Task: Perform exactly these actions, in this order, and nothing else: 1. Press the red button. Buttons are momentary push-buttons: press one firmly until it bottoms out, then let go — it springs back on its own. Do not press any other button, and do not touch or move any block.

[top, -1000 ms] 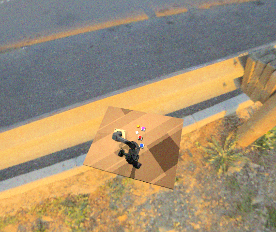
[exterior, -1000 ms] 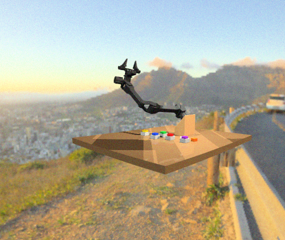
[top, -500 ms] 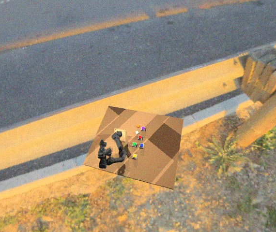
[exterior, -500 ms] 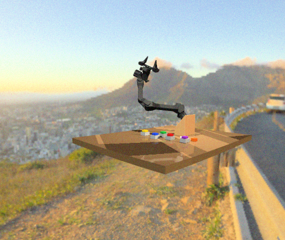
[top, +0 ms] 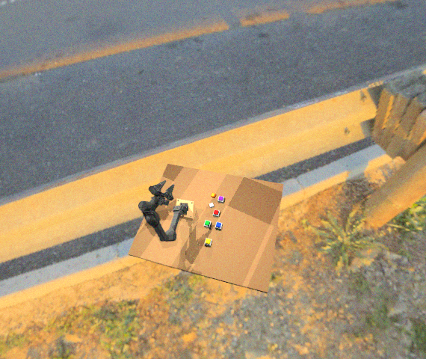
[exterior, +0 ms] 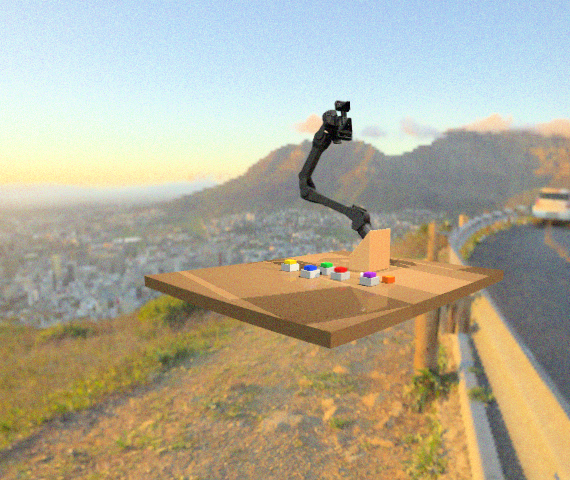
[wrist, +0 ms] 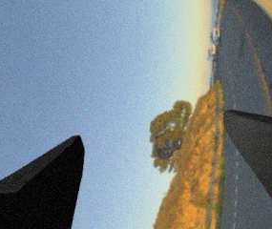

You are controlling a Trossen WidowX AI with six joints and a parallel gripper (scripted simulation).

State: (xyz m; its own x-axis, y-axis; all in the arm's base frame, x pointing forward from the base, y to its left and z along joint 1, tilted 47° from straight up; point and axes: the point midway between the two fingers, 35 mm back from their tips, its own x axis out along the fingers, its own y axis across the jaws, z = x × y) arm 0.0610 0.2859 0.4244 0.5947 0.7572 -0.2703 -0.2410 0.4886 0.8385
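My gripper tip is 60 cm above the red button, 22 cm short of it and 10 cm to the right of it. The rest, counted from my gripper tip: purple button 60 cm below, 24 cm ahead, 23 cm to the left; then green button 60 cm below, 16 cm ahead; then blue button 60 cm below, 25 cm ahead, 1 cm to the right.
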